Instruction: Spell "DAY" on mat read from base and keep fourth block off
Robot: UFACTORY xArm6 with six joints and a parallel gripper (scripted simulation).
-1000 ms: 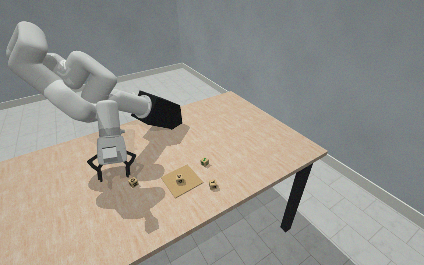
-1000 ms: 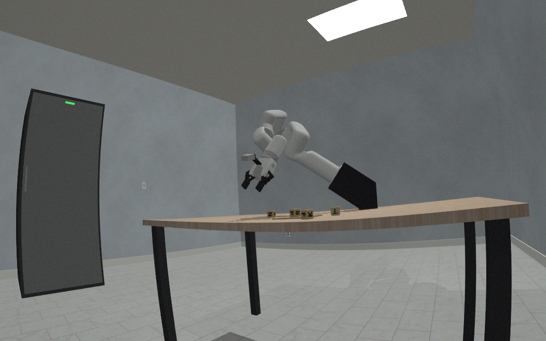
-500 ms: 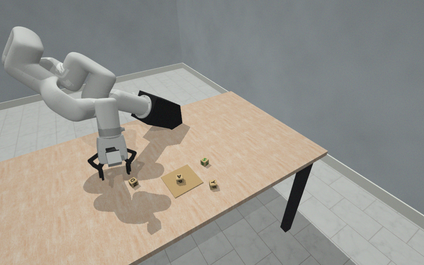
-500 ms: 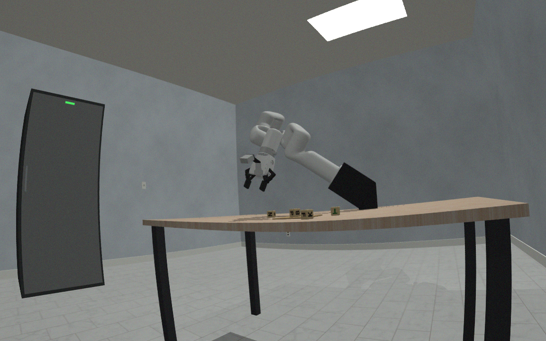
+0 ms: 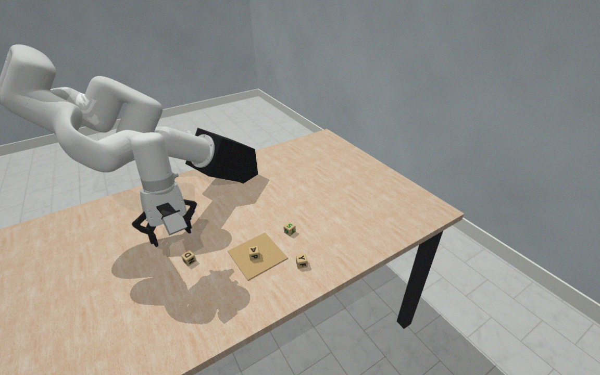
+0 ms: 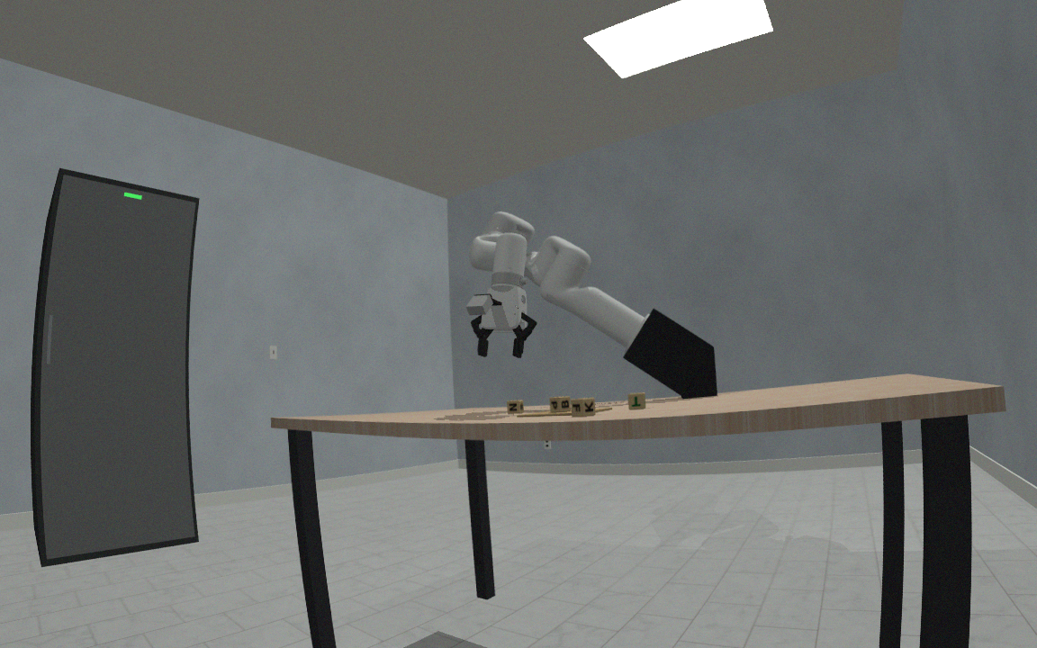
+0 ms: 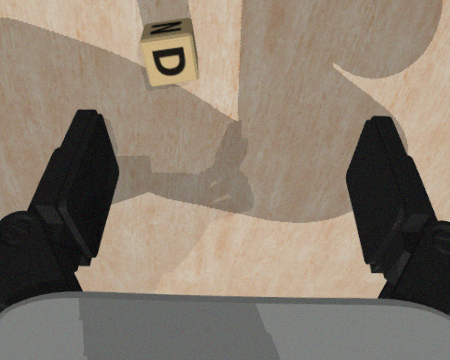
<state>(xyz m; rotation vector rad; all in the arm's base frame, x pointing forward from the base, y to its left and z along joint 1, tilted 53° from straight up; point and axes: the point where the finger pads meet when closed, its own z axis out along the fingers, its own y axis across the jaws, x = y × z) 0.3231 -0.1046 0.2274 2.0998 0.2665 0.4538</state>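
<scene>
The D block is 130 mm below my hand, 20 mm to the left of it and 20 mm behind it. The rest, counted from my hand: mat: 200 mm to the left, 140 mm below, 90 mm ahead.
</scene>
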